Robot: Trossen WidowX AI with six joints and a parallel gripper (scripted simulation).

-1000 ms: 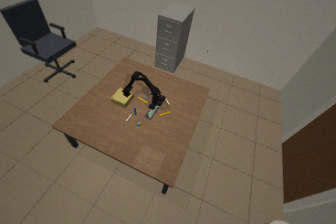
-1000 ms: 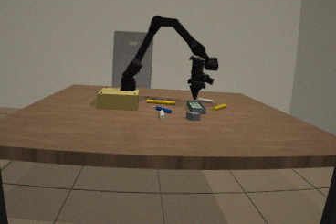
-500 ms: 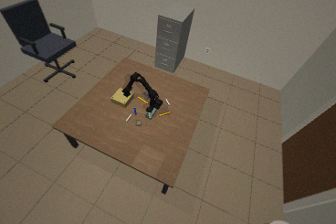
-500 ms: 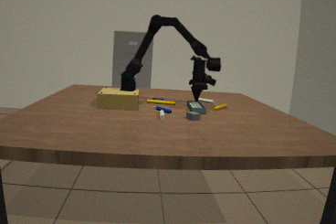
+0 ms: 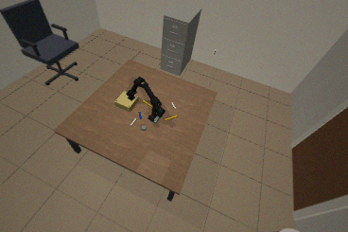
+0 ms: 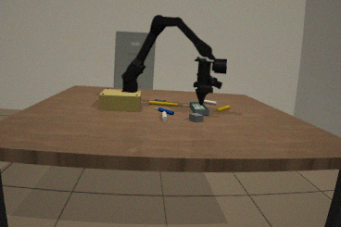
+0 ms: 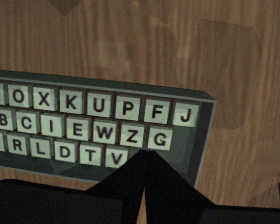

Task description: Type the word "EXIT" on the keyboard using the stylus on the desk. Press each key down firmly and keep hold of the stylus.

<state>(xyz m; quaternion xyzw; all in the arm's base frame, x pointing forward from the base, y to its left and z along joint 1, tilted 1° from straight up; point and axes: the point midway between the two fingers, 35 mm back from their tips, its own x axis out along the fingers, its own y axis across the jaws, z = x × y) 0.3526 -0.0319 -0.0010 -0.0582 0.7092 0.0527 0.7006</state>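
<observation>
Now: gripper tip 180 mm past the blue stylus, 30 mm to the left of it and 30 mm above it. Round my gripper tip: grey stylus tip: 210 mm behind, 30 mm below, 10 mm to the right; then small grey block: 150 mm to the right, 30 mm below, 20 mm behind.
</observation>
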